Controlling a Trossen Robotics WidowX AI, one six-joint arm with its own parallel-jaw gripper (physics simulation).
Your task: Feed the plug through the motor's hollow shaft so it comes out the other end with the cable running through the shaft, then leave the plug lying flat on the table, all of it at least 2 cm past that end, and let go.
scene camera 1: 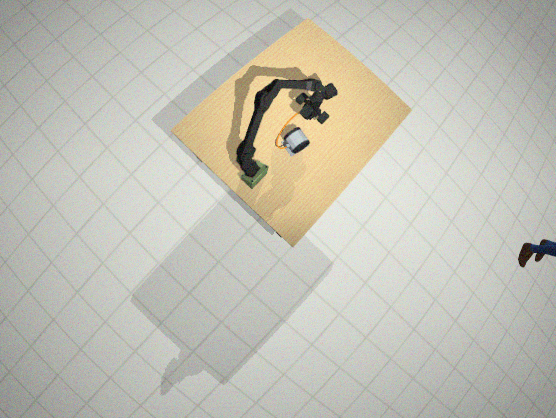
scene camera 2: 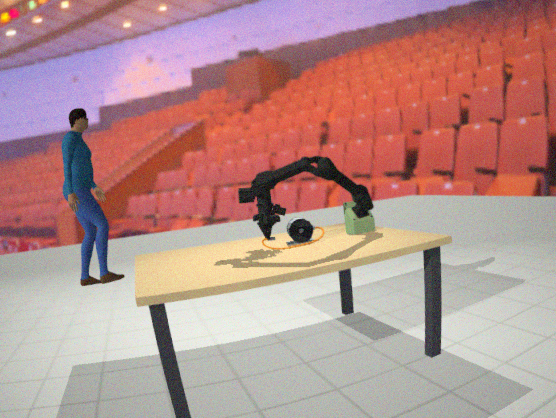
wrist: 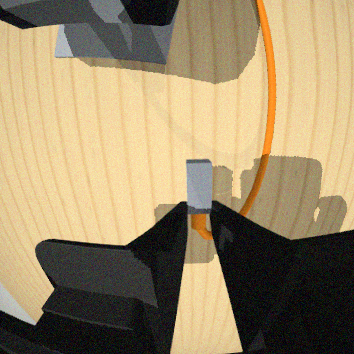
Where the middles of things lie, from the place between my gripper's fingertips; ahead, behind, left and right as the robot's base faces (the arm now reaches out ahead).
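Grey plug (wrist: 198, 171): 1 cm behind my hand.
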